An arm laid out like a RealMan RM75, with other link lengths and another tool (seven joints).
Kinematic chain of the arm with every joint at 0, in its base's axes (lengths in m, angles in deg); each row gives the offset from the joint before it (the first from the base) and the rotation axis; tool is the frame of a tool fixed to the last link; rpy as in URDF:
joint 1: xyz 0 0 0.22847 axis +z
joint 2: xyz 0 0 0 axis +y
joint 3: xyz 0 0 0.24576 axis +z
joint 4: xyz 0 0 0 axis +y
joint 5: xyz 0 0 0.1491 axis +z
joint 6: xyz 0 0 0 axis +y
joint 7: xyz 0 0 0.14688 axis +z
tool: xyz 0.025 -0.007 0.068 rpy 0 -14.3 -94.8
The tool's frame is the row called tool.
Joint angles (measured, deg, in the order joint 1, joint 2, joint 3, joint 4, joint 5, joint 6, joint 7), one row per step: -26.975 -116.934 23.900 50.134 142.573 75.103 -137.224; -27.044 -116.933 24.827 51.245 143.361 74.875 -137.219; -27.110 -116.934 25.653 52.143 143.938 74.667 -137.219; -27.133 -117.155 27.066 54.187 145.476 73.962 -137.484; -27.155 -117.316 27.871 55.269 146.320 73.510 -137.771; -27.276 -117.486 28.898 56.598 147.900 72.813 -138.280; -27.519 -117.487 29.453 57.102 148.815 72.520 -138.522; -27.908 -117.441 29.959 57.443 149.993 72.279 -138.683; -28.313 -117.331 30.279 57.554 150.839 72.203 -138.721; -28.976 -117.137 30.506 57.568 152.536 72.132 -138.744; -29.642 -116.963 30.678 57.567 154.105 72.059 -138.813
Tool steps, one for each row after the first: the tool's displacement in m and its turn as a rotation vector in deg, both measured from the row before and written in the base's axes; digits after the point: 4 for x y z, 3 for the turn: -0.0008 0.0012 0.0024 -0.424 1.864 -0.581; -0.0003 0.0012 0.0020 -0.332 1.504 -0.537; -0.0021 0.0020 0.0045 -0.320 3.174 -0.587; -0.0009 0.0012 0.0022 -0.113 1.642 -0.235; -0.0022 0.0015 0.0032 -0.254 2.442 -0.087; -0.0005 0.0014 0.0014 -0.309 1.273 -0.155; -0.0005 0.0015 0.0011 -0.537 1.405 -0.174; 0.0001 0.0015 0.0007 -0.492 0.965 -0.234; -0.0012 0.0014 0.0012 -0.867 1.598 -0.075; -0.0008 0.0016 0.0013 -0.736 1.438 -0.063
